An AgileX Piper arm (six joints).
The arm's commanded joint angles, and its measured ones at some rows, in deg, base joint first. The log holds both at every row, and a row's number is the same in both.
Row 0, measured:
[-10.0, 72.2, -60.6, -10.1, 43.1, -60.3]
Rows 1 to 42, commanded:
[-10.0, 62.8, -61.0, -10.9, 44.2, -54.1]
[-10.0, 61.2, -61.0, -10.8, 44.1, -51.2]
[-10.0, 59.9, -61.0, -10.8, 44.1, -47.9]
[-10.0, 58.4, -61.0, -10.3, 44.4, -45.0]
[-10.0, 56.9, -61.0, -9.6, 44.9, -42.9]
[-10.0, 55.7, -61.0, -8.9, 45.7, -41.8]
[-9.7, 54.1, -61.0, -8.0, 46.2, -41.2]
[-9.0, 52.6, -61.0, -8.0, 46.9, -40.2]
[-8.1, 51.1, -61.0, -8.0, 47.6, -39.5]
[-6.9, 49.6, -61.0, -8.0, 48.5, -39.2]
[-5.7, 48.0, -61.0, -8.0, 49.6, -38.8]
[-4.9, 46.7, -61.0, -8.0, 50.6, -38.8]
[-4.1, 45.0, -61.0, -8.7, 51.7, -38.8]
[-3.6, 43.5, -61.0, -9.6, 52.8, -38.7]
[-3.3, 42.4, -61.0, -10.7, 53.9, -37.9]
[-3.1, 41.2, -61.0, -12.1, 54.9, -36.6]
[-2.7, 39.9, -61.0, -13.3, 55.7, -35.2]
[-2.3, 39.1, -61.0, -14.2, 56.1, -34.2]
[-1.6, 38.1, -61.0, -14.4, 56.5, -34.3]
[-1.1, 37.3, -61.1, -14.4, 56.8, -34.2]
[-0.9, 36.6, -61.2, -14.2, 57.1, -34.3]
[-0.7, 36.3, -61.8, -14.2, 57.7, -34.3]
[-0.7, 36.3, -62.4, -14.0, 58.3, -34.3]
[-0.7, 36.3, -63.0, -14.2, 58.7, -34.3]
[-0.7, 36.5, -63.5, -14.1, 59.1, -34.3]
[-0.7, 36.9, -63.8, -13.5, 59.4, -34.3]
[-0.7, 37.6, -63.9, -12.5, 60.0, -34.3]
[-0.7, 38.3, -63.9, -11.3, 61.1, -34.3]
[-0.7, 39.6, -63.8, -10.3, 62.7, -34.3]
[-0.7, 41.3, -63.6, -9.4, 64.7, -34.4]
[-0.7, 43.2, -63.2, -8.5, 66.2, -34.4]
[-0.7, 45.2, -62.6, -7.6, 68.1, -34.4]
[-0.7, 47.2, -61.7, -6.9, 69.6, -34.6]
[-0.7, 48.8, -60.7, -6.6, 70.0, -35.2]
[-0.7, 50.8, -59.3, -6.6, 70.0, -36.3]
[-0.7, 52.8, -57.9, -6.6, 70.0, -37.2]
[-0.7, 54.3, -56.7, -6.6, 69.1, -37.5]
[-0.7, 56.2, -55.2, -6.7, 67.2, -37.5]
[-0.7, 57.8, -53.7, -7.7, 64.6, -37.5]
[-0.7, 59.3, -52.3, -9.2, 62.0, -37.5]
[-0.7, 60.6, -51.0, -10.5, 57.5, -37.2]
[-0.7, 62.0, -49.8, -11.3, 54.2, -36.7]
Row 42, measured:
[-0.7, 57.4, -53.8, -7.3, 66.0, -36.8]
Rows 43 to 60, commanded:
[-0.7, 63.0, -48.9, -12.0, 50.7, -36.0]
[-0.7, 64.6, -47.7, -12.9, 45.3, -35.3]
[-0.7, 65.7, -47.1, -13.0, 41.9, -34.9]
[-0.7, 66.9, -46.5, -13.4, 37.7, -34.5]
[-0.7, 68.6, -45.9, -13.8, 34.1, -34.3]
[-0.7, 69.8, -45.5, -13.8, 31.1, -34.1]
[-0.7, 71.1, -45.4, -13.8, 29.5, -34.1]
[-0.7, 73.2, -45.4, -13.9, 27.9, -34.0]
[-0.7, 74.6, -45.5, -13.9, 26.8, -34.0]
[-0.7, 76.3, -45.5, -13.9, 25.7, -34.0]
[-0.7, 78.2, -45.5, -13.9, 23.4, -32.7]
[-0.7, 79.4, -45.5, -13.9, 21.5, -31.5]
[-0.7, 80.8, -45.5, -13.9, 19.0, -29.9]
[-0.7, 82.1, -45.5, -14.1, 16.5, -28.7]
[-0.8, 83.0, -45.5, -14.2, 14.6, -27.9]
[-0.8, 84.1, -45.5, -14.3, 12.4, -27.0]
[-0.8, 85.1, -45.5, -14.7, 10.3, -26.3]
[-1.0, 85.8, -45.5, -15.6, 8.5, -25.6]
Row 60, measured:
[-0.7, 82.7, -45.6, -13.6, 17.1, -29.0]
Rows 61 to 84, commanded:
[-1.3, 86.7, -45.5, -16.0, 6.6, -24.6]
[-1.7, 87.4, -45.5, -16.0, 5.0, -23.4]
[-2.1, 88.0, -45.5, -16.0, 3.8, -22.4]
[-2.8, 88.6, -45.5, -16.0, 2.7, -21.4]
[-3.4, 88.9, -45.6, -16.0, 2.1, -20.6]
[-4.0, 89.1, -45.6, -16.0, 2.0, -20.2]
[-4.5, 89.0, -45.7, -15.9, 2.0, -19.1]
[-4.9, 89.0, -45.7, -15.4, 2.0, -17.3]
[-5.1, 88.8, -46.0, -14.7, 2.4, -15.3]
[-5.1, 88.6, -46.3, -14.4, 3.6, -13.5]
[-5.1, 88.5, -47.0, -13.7, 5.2, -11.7]
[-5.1, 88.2, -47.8, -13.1, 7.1, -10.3]
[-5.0, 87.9, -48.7, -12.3, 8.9, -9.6]
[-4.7, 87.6, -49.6, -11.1, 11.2, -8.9]
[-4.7, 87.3, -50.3, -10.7, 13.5, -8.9]
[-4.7, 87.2, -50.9, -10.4, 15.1, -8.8]
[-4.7, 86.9, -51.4, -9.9, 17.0, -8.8]
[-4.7, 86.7, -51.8, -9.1, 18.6, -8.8]
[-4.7, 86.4, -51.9, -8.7, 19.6, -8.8]
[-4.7, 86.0, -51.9, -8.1, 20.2, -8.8]
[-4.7, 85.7, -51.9, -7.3, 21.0, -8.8]
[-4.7, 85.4, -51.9, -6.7, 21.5, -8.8]
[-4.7, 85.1, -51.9, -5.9, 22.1, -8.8]
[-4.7, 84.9, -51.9, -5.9, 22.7, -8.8]
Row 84, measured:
[-4.8, 86.2, -51.5, -7.9, 20.0, -9.2]
